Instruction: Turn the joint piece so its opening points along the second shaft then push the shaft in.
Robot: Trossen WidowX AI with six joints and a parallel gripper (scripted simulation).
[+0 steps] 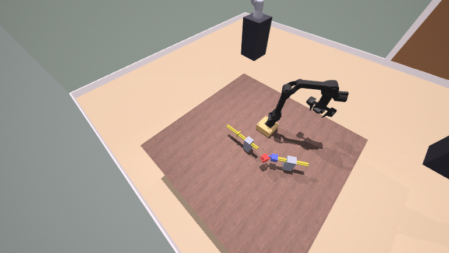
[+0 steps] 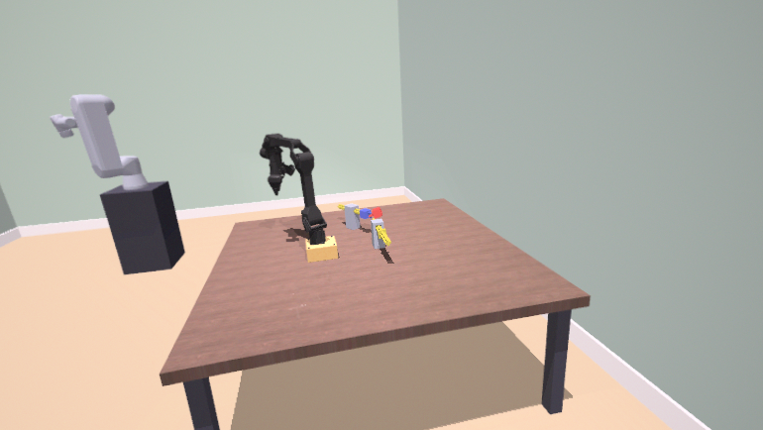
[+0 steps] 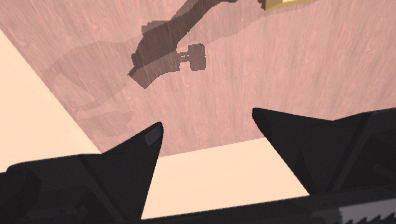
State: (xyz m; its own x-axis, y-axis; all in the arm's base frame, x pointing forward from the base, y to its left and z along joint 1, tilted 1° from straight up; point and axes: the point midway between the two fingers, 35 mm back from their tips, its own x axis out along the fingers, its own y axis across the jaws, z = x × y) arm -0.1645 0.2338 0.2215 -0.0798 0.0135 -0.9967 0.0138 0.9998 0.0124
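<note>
Right now my gripper tip is 460 mm short of the red square joint piece, 130 mm above it and 60 mm to the left of it.
</note>
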